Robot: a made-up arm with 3 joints.
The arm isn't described. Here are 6 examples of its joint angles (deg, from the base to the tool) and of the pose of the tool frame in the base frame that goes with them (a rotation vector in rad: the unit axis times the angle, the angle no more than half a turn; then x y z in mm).
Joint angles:
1: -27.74 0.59 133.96
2: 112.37 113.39 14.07
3: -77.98 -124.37 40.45
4: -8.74 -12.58 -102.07
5: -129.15 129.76 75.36
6: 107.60 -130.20 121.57
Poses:
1: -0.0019 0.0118 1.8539 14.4 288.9 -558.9
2: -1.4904 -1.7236 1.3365 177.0 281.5 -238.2
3: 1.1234 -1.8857 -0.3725 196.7 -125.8 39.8
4: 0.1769 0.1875 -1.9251 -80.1 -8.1 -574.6
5: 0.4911 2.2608 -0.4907 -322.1 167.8 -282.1
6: -2.5508 0.3125 -1.0848 -53.4 -105.0 113.0
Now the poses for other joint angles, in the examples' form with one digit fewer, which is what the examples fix.
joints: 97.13 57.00 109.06
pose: 1.327 -0.139 -2.394 70 -34 -652
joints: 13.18 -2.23 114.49
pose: 0.031 -0.037 2.228 -129 284 -546
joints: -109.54 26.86 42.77
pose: -0.119 0.482 -1.143 7 -172 -609
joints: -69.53 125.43 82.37
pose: -0.532 2.126 0.126 -318 -172 -318
